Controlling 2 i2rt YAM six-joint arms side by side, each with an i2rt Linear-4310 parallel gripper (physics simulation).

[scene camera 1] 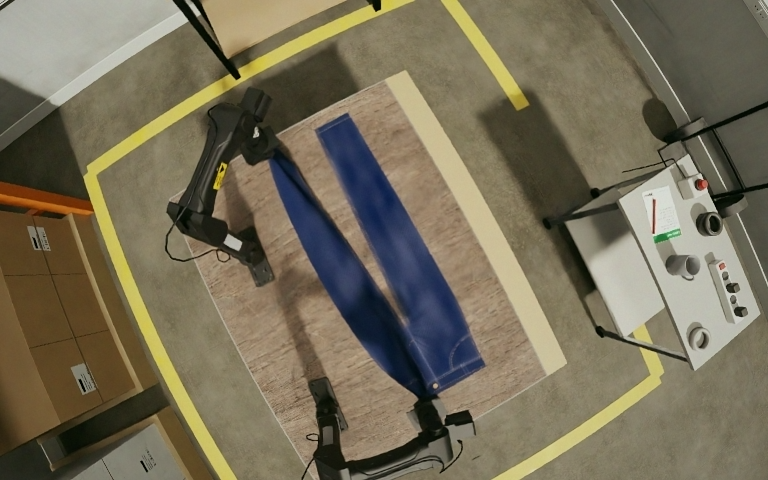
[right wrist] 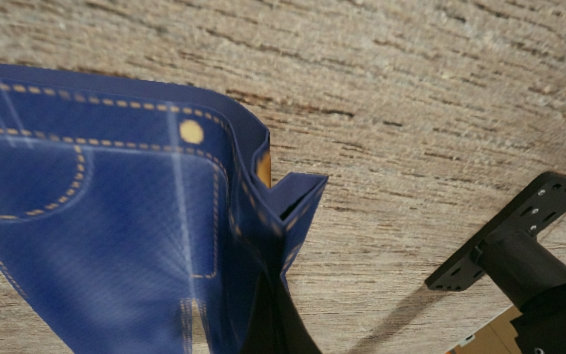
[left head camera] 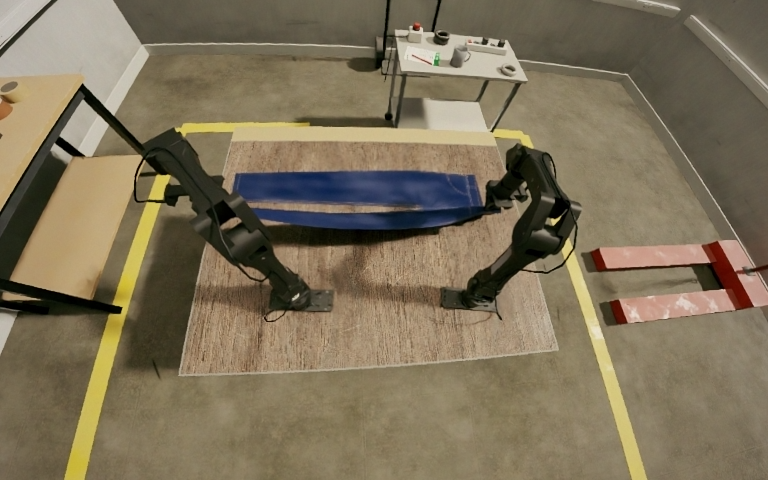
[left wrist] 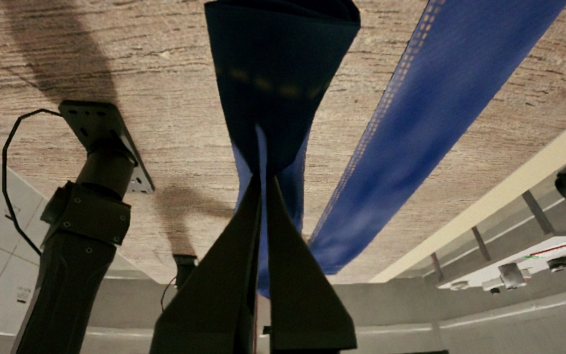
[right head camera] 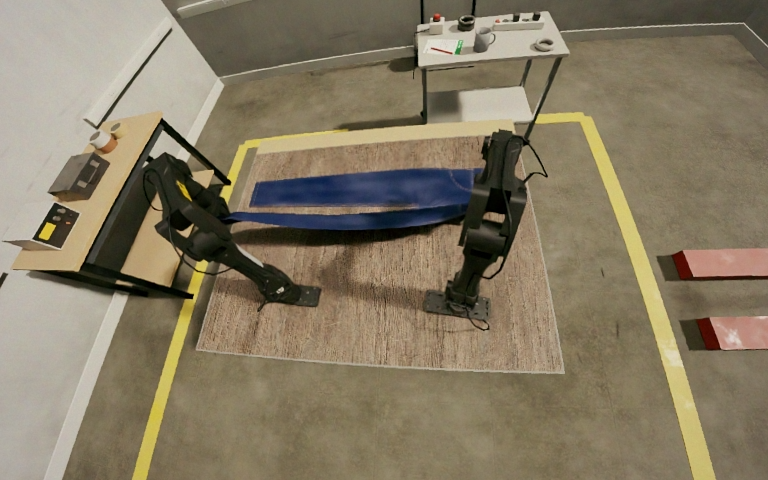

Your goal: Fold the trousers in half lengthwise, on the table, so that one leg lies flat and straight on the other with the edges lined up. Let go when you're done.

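Observation:
The blue trousers (left head camera: 356, 189) (right head camera: 362, 186) (scene camera 1: 396, 243) (right wrist: 125, 200) have their far leg flat on the wood-grain table (left head camera: 368, 339) (right head camera: 368, 350). The near leg (left head camera: 362, 219) (right head camera: 339, 220) (scene camera 1: 339, 271) is raised and sags in a narrow band, apart from the far leg and casting a shadow. My left gripper (left wrist: 264, 176) (scene camera 1: 274, 153) is shut on its hem, which is bunched above the table. My right gripper (right wrist: 267, 279) (left head camera: 492, 208) is shut on the near waistband corner, pinched upward beside the button. The left fingertips are hidden in the left head view.
Beyond the table's far edge stands a white trolley (left head camera: 461, 70) (right head camera: 492, 56) with a mug (left head camera: 459, 56) (right head camera: 483, 39). A wooden workbench (left head camera: 42, 107) (right head camera: 121, 164) is at the left. Red forks (left head camera: 656, 256) lie on the floor at the right. Both arm bases stand on the near part of the table.

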